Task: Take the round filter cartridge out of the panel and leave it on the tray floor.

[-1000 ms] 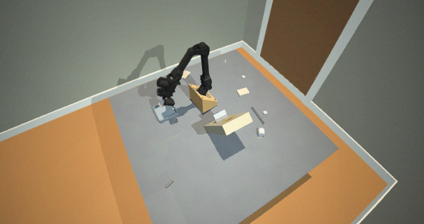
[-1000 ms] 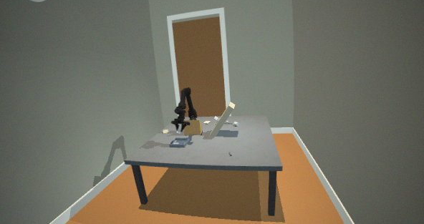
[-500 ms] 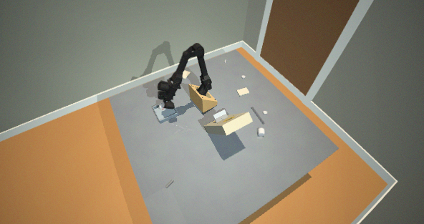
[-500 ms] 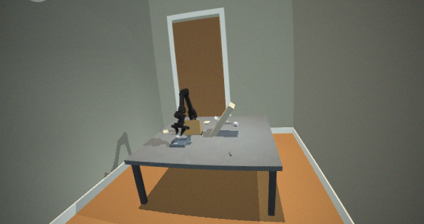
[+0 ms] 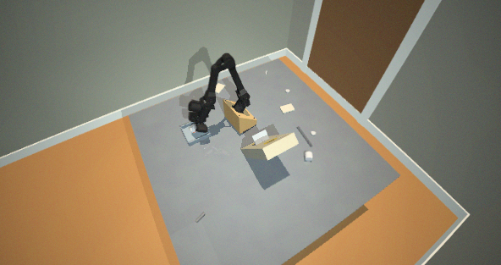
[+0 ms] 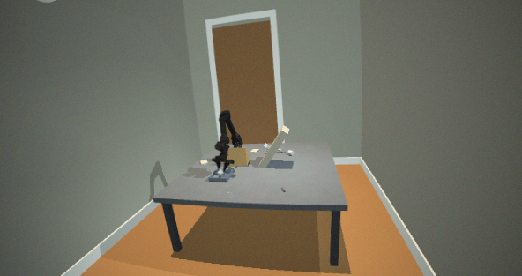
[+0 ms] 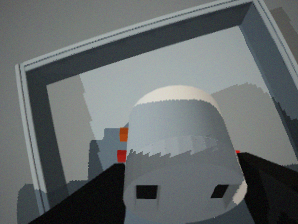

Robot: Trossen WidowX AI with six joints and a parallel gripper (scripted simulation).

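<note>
My gripper tip is now right at the filter cartridge. Also, from my gripper tip: blue-grey tray: 1 cm to the right, 4 cm below; then cream service panel: 41 cm ahead, 26 cm to the left, 11 cm above.
</note>
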